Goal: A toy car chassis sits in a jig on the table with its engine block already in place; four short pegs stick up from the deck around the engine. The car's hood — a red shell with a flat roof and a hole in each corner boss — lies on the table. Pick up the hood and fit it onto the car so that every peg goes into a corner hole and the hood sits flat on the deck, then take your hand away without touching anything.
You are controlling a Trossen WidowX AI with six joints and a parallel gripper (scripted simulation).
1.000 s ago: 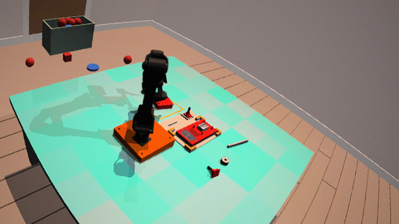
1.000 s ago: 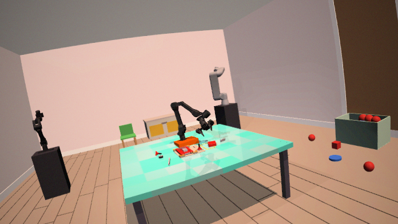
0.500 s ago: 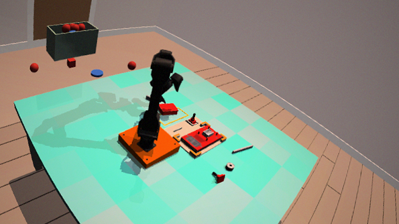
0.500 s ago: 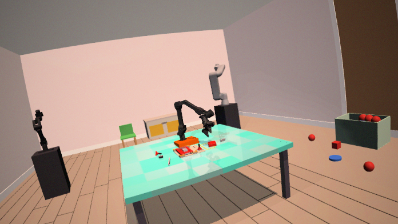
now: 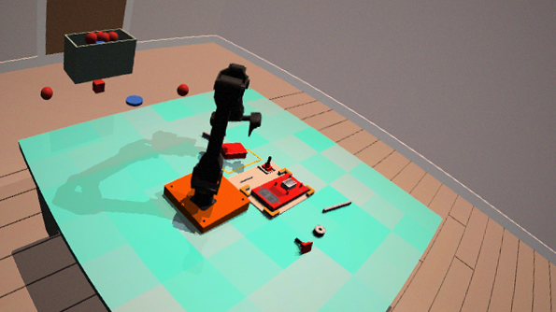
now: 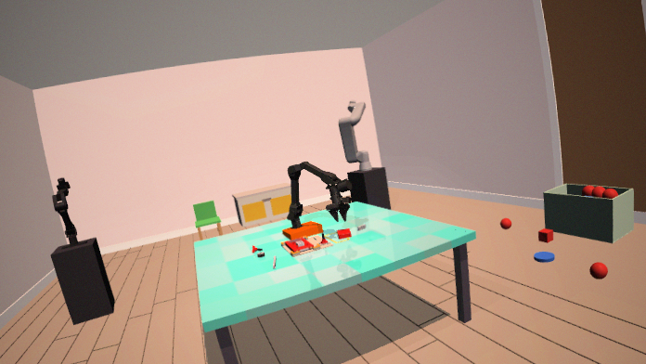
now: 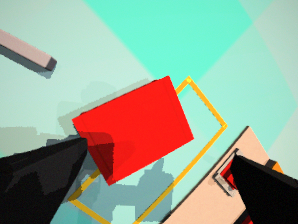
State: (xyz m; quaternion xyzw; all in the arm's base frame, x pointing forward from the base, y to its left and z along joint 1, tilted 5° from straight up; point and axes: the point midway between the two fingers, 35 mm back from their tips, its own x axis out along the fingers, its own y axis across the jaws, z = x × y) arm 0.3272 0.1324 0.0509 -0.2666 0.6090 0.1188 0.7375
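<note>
Now: gripper tip 7 cm above the red hood. The rest, counted from my gripper tip: dark rod (6 cm ahead, 46 cm to the right, 8 cm below); wheel (12 cm behind, 46 cm to the right, 8 cm below); grey engine block (2 cm behind, 26 cm to the right, 6 cm below).
</note>
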